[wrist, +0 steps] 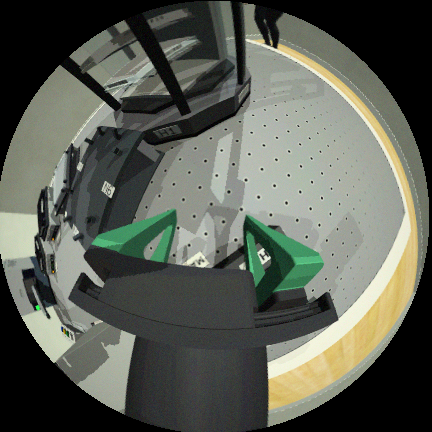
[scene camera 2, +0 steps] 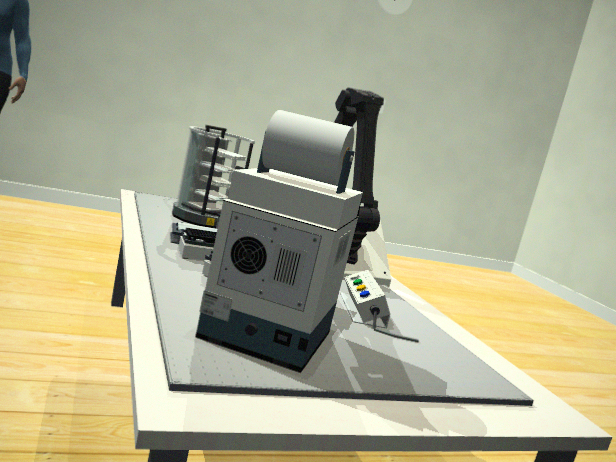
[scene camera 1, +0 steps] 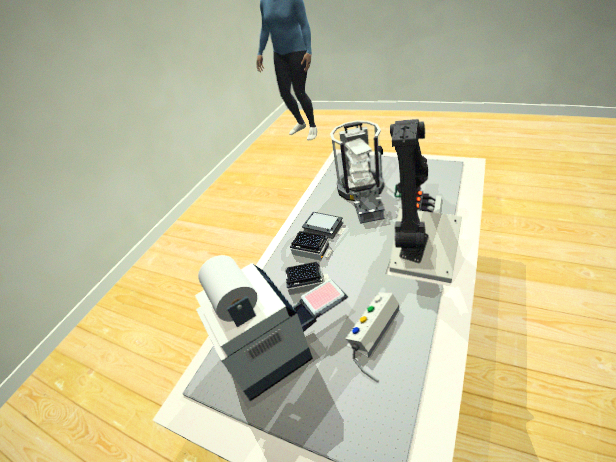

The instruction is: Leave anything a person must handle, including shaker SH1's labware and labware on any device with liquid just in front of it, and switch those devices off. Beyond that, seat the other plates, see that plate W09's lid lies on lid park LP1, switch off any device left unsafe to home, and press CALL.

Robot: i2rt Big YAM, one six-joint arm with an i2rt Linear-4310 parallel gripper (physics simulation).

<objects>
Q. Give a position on a button box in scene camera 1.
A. At 370,328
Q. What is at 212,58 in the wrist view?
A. A plate hotel.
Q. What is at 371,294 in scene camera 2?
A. A button box.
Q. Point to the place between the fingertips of my gripper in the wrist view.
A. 209,217
</objects>
